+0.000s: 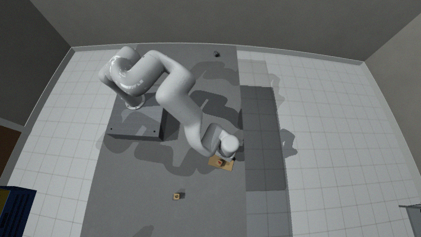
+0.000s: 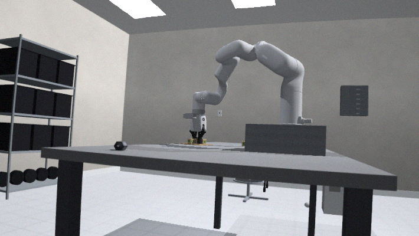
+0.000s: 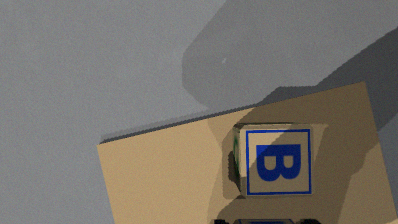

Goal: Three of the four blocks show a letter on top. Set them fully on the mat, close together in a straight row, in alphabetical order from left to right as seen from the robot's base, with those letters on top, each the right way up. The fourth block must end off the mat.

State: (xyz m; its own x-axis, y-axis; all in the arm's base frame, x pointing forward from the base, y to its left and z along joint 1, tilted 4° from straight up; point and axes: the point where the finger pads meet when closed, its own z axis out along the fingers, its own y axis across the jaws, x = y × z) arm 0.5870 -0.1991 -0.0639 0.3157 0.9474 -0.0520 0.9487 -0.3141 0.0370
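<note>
Right now the tan mat is 20 mm below my hand. From my hand the other things lie so: black faceted object: 810 mm to the left, 190 mm behind, 10 mm below.
</note>
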